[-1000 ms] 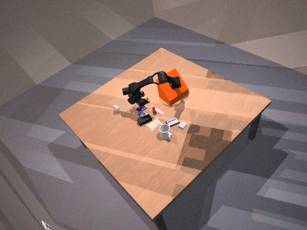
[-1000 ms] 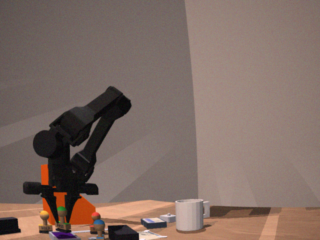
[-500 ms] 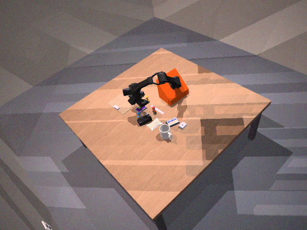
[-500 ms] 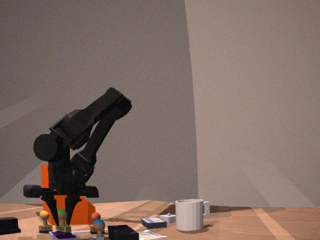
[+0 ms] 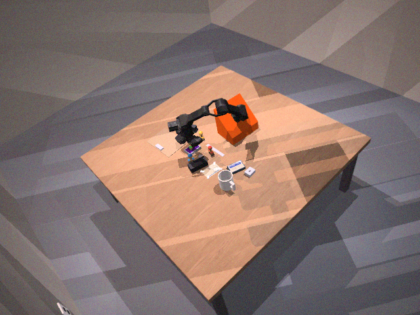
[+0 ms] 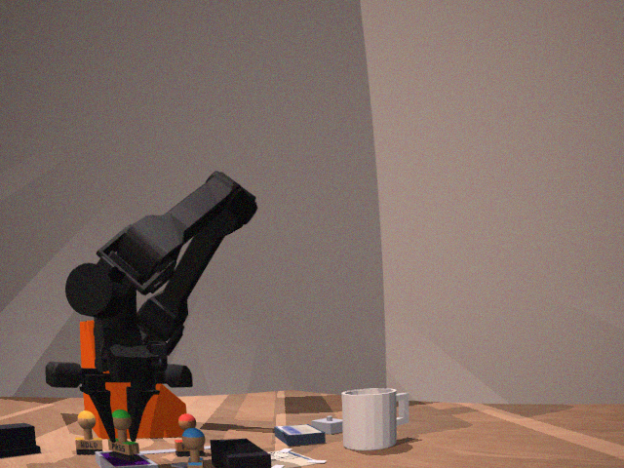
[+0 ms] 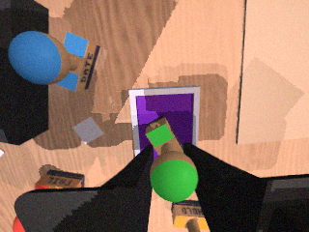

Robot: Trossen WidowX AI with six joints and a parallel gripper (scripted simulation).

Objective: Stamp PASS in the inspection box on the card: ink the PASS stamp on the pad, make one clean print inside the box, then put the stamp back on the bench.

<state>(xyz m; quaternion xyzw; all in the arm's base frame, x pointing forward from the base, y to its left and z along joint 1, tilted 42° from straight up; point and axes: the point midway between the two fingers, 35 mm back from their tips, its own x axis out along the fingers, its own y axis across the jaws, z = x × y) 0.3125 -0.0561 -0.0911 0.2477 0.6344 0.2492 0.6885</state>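
The green stamp lies right at my gripper tip. Also, from my gripper tip: ink pad 3 cm below; then blue date stamp 7 cm to the left, 7 cm ahead, 2 cm below; then yellow hold stamp 10 cm behind, 3 cm to the right, 2 cm below.
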